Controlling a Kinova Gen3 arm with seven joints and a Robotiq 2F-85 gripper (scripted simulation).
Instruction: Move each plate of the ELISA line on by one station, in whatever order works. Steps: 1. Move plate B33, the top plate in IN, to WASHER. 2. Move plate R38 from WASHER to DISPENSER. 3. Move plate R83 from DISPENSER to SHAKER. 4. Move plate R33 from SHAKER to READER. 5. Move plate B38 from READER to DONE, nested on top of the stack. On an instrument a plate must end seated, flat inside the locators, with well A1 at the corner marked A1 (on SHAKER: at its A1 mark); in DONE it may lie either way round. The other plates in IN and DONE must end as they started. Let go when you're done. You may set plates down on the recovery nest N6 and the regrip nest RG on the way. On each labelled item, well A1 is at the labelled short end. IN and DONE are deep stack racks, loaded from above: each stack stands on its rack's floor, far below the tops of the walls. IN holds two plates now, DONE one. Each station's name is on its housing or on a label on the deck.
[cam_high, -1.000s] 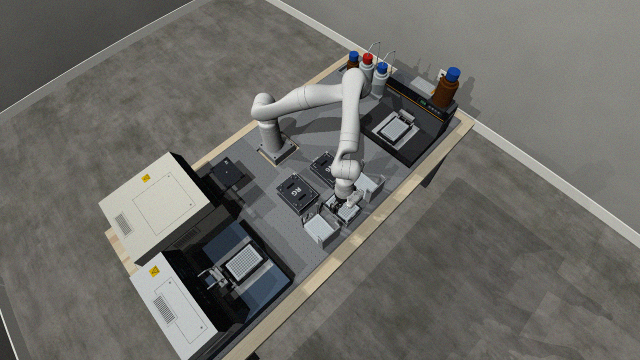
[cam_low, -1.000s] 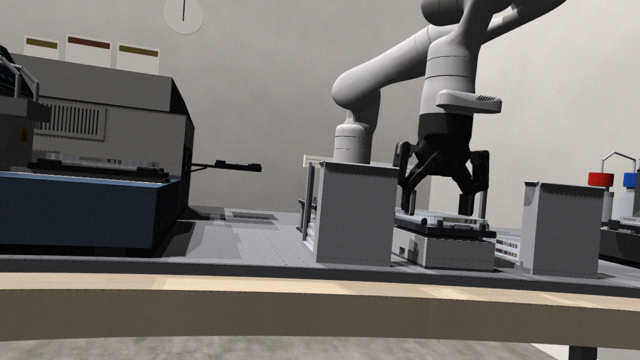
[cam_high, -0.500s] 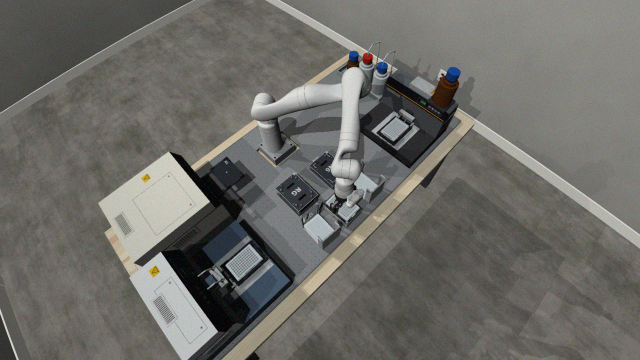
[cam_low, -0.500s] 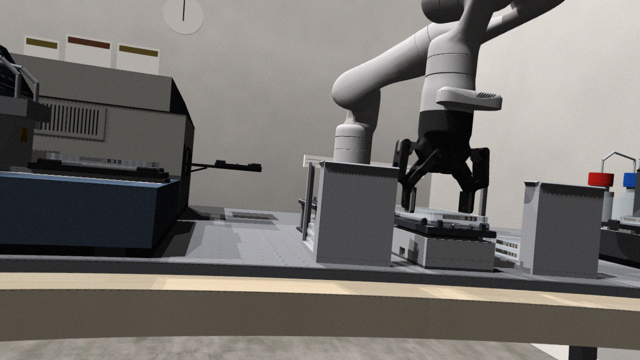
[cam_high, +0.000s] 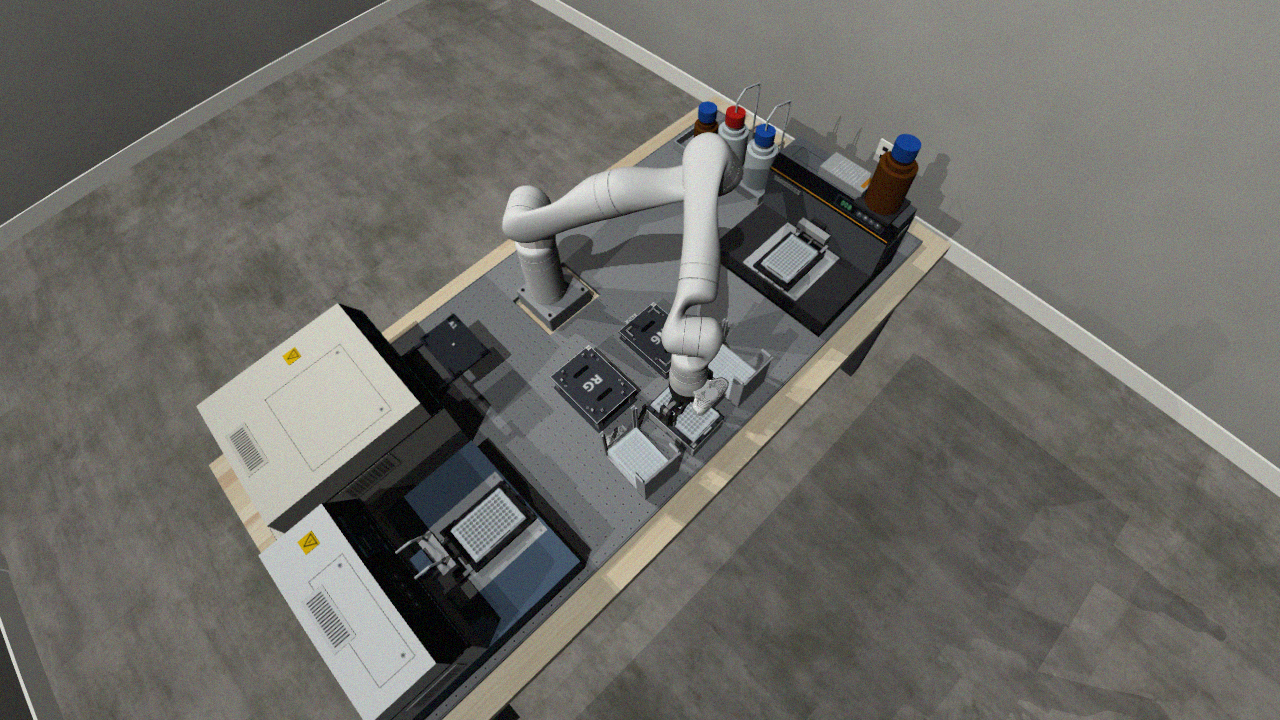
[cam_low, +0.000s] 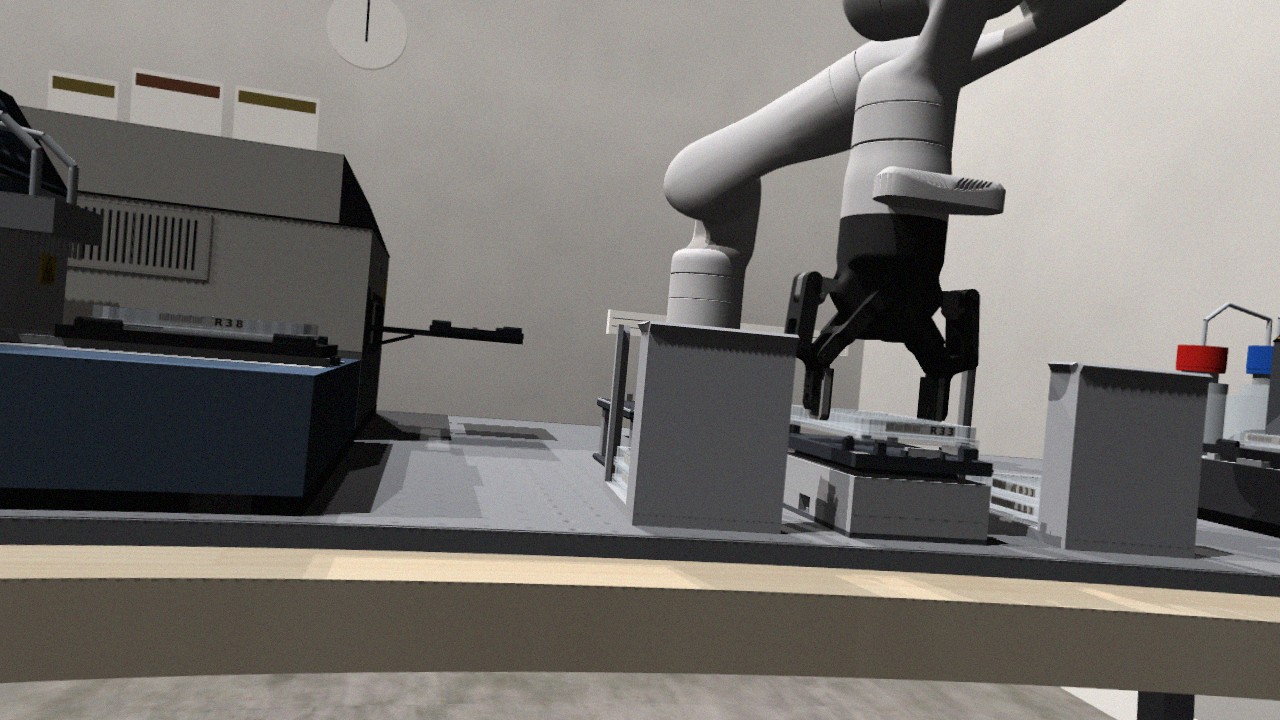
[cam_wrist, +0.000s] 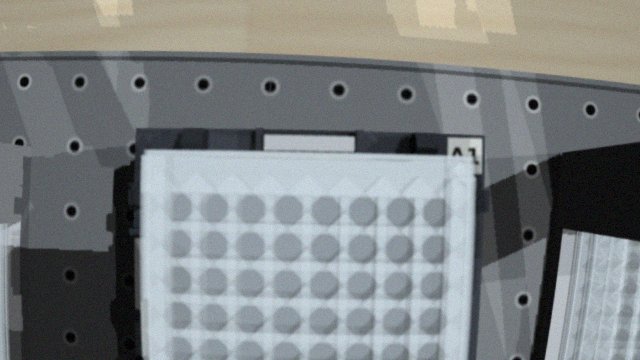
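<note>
Right now my hand is 140 mm to the left of the plate B38 and 50 mm above it. Also, from my hand: plate R33 (10 mm below); plate B33 (160 mm to the left, 50 mm below); nest N6 (180 mm behind, 110 mm to the left, 50 mm below).
</note>
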